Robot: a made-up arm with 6 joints. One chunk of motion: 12 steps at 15 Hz.
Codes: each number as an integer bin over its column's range. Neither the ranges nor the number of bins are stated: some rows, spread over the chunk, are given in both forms.
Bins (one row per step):
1: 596 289 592 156 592 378
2: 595 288 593 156 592 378
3: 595 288 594 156 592 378
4: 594 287 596 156 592 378
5: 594 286 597 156 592 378
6: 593 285 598 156 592 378
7: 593 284 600 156 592 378
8: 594 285 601 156 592 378
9: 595 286 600 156 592 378
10: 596 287 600 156 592 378
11: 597 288 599 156 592 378
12: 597 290 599 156 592 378
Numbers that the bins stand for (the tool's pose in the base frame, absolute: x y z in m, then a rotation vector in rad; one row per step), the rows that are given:
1: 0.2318 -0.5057 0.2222 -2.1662 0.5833 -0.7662
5: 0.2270 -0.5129 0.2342 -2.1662 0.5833 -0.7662
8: 0.2270 -0.5153 0.2438 -2.1662 0.5833 -0.7662
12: 0.2342 -0.5033 0.2390 -2.1662 0.5833 -0.7662
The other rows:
2: 0.2294 -0.5081 0.2246 -2.1662 0.5833 -0.7662
3: 0.2294 -0.5081 0.2270 -2.1662 0.5833 -0.7662
4: 0.2270 -0.5105 0.2318 -2.1662 0.5833 -0.7662
6: 0.2246 -0.5153 0.2366 -2.1662 0.5833 -0.7662
7: 0.2246 -0.5177 0.2414 -2.1662 0.5833 -0.7662
9: 0.2294 -0.5129 0.2414 -2.1662 0.5833 -0.7662
10: 0.2318 -0.5105 0.2414 -2.1662 0.5833 -0.7662
11: 0.2342 -0.5081 0.2390 -2.1662 0.5833 -0.7662

